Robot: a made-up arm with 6 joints. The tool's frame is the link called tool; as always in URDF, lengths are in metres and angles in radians. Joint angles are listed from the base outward.
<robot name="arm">
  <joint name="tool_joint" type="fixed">
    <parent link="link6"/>
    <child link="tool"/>
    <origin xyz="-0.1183 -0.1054 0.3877"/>
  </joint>
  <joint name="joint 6" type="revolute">
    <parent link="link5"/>
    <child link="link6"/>
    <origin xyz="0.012 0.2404 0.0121"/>
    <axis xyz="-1 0 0"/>
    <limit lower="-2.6" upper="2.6"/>
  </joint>
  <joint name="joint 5" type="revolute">
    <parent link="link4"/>
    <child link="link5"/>
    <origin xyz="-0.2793 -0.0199 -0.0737"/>
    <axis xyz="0 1 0"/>
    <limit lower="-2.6" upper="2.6"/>
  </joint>
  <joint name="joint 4" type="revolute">
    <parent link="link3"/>
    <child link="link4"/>
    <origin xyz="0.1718 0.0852 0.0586"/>
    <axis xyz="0 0 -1"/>
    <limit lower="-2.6" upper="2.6"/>
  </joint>
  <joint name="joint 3" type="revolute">
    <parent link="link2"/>
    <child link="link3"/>
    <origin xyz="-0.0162 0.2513 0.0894"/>
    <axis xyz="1 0 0"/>
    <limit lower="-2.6" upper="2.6"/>
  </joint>
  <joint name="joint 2" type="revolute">
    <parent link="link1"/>
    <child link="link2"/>
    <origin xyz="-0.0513 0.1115 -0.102"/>
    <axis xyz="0 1 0"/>
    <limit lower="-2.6" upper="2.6"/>
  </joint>
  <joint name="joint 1" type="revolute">
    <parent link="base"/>
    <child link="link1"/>
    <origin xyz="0 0 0.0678"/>
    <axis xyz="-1 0 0"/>
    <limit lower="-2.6" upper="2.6"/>
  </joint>
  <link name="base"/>
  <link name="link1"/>
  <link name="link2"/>
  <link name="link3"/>
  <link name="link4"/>
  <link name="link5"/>
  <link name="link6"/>
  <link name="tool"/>
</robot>
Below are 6 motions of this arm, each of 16 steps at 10 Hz.
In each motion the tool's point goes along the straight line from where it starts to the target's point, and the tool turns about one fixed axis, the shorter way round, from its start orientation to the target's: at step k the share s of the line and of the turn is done. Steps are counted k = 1, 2, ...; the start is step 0. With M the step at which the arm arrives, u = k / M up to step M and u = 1 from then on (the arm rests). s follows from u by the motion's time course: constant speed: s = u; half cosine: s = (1 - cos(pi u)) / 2; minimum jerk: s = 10 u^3 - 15 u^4 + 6 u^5.
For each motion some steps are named. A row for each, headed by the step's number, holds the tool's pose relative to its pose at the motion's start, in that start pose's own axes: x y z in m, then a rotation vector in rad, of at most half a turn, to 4 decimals.
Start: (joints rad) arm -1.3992 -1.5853 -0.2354 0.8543 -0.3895 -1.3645
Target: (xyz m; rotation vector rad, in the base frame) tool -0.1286 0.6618 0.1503 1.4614 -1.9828 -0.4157
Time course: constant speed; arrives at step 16
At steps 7, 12, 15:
7: 0.0470 -0.0534 0.2136 0.0076 0.3995 0.0620
12: 0.0806 -0.0916 0.3662 0.0129 0.6849 0.1063
15: 0.1008 -0.1145 0.4578 0.0162 0.8562 0.1328

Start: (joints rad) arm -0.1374 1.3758 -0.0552 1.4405 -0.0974 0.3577
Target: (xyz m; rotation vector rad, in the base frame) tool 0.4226 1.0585 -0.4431 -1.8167 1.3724 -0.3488
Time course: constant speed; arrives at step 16
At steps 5, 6, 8, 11, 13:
5: -0.0098 0.0907 0.0074 -0.1966 -0.0613 -0.0226
6: -0.0118 0.1089 0.0089 -0.2359 -0.0735 -0.0271
8: -0.0157 0.1451 0.0119 -0.3145 -0.0980 -0.0361
11: -0.0216 0.1996 0.0163 -0.4324 -0.1348 -0.0497
13: -0.0255 0.2359 0.0193 -0.5110 -0.1593 -0.0587

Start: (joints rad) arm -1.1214 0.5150 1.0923 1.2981 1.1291 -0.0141
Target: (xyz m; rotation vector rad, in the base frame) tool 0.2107 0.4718 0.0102 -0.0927 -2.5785 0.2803
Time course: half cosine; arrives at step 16
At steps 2, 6, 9, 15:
2: 0.0134 0.0007 0.0118 0.0243 0.0047 -0.0415
6: 0.1088 0.0054 0.0955 0.1971 0.0378 -0.3368
9: 0.2106 0.0105 0.1848 0.3815 0.0731 -0.6519
15: 0.3490 0.0175 0.3063 0.6324 0.1212 -1.0805

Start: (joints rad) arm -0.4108 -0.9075 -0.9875 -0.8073 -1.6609 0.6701
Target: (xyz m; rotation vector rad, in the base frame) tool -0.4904 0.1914 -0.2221 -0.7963 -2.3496 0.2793
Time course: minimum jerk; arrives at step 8
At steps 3, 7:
3: -0.0098 -0.0415 -0.0235 0.0268 -0.0417 -0.0023
7: -0.0350 -0.1485 -0.0840 0.0958 -0.1492 -0.0081

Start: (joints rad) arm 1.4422 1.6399 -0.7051 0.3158 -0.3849 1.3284
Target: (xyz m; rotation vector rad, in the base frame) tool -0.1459 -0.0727 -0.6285 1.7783 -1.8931 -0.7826
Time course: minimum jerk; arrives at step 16
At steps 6, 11, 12, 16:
6: 0.0658 0.0230 -0.1019 -0.0532 -0.0634 0.1281
11: 0.1960 0.0685 -0.3035 -0.1584 -0.1888 0.3817
12: 0.2143 0.0749 -0.3318 -0.1732 -0.2064 0.4173
16: 0.2390 0.0835 -0.3701 -0.1932 -0.2302 0.4655

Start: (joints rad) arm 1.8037 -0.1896 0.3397 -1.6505 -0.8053 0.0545
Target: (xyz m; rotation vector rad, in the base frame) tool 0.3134 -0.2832 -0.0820 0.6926 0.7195 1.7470
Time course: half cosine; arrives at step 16
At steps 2, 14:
2: -0.0034 -0.0098 -0.0199 0.0278 -0.0264 0.0127
14: -0.0849 -0.2482 -0.5035 0.7030 -0.6675 0.3209

